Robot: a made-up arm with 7 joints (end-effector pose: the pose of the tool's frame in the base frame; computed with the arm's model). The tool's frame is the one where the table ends. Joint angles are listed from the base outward.
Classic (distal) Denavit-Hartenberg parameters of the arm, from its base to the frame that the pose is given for. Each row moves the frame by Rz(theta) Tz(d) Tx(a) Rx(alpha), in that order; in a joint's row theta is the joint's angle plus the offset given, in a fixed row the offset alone. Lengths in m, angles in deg.
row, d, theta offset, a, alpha
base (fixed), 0, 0, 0, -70
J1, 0, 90, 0, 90
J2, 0, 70, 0, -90
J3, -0.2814, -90, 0.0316, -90
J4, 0, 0, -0.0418, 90
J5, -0.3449, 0, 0, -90
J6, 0, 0, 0, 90
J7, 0, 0, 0, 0
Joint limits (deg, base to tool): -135..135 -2.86..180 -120..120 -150..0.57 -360..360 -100..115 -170..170
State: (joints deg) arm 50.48 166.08 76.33 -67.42 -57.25 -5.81 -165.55
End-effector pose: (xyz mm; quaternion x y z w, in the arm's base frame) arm 479.5 -116.1 269.8 -0.2563 -0.6782 -0.2011 0.6587
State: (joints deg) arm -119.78 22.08 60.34 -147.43 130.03 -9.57 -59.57
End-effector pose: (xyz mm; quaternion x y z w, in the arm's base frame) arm -57.5 168.5 179.5 0.4297 0.5552 -0.0037 0.7121
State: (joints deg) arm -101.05 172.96 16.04 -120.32 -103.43 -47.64 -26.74
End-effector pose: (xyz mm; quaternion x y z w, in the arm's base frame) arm -233.1 -121.6 272.5 -0.5111 -0.8513 0.0745 0.0918
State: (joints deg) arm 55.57 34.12 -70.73 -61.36 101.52 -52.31 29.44
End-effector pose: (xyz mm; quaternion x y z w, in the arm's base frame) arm -387.7 -25.6 -426.0 0.0646 -0.1368 0.6534 0.7417
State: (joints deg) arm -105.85 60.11 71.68 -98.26 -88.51 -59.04 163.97
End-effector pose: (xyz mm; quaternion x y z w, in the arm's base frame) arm -54.5 386.9 256.1 0.2716 0.9252 0.1712 0.2021
